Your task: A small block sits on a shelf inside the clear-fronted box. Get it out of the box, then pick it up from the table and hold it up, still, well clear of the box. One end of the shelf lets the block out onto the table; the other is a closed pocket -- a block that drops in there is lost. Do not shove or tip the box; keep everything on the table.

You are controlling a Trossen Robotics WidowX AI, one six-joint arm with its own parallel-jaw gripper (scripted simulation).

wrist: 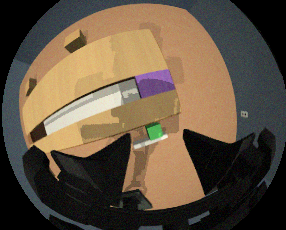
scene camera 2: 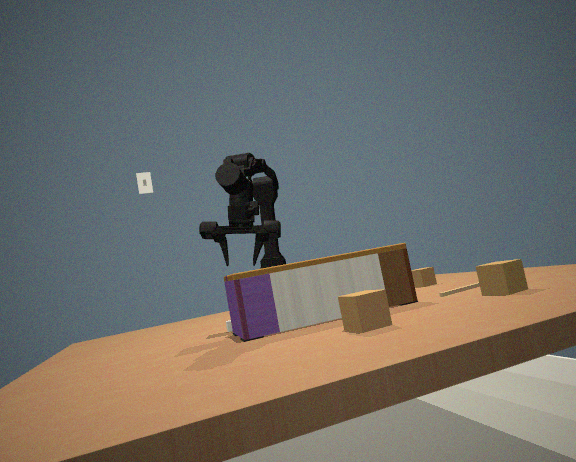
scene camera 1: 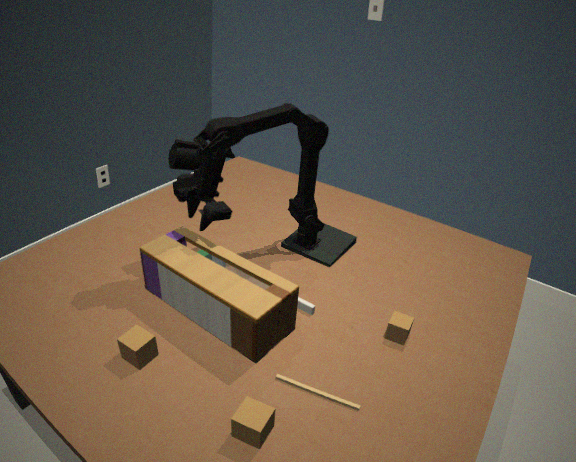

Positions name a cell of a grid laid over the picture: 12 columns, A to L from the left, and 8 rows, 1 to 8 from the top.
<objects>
My gripper shows in the wrist view (G5), in scene camera 2 (F5) and in scene camera 1 (E4).
</objects>
